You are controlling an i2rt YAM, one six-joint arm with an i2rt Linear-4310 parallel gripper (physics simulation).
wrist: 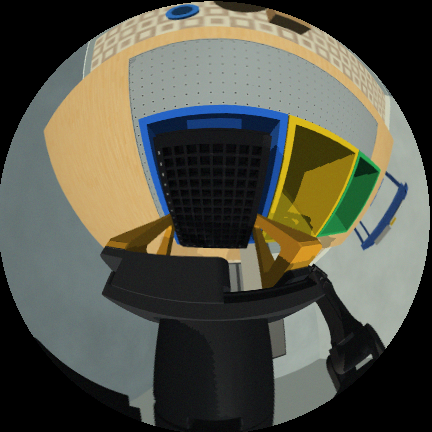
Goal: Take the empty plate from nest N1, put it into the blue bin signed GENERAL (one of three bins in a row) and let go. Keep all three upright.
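Frame: origin at the arm's base, x ahead, y left, z up, level; millimetres.
Seen in the pictures: gripper, fingertip midpoint: [213, 217].
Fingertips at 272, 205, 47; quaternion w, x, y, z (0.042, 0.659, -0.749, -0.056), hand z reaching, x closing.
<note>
Pixels of each thing's top centre, then the offset from my fingertips to it, as dx, dy, dz. Level surfaces: height alone.
- black plate, top centre: [212, 209] +21, -2, +13
- blue bin, top centre: [215, 195] +15, -4, -17
- yellow bin, top centre: [313, 198] +2, -135, -17
- green bin, top centre: [354, 202] -10, -266, -17
- grey perforated board, surface height: dz -196
- wooden table, surface height: dz -209
A black plate [215, 180] with a grid of dark square wells is between the orange fingers of my gripper [213, 217], which is shut on its near part. The plate looks upright, with its wells facing up. It lies across the opening of the blue bin [215, 109], with the bin's rim showing beyond it and on both sides. I cannot tell how far it is below the rim. The bin's floor is mostly hidden by the plate. The yellow bin [320, 187] and the green bin [352, 202] stand upright to the right in the row. Nest N1 and the bin's sign do not show.
A grey perforated board [215, 75] lies beyond the bins on the wooden table [90, 130]. A blue ring-shaped object [169, 13] is on the patterned floor far beyond. A blue frame [387, 217] stands off the table at the right. The yellow bin adjoins the blue bin's right side.
</note>
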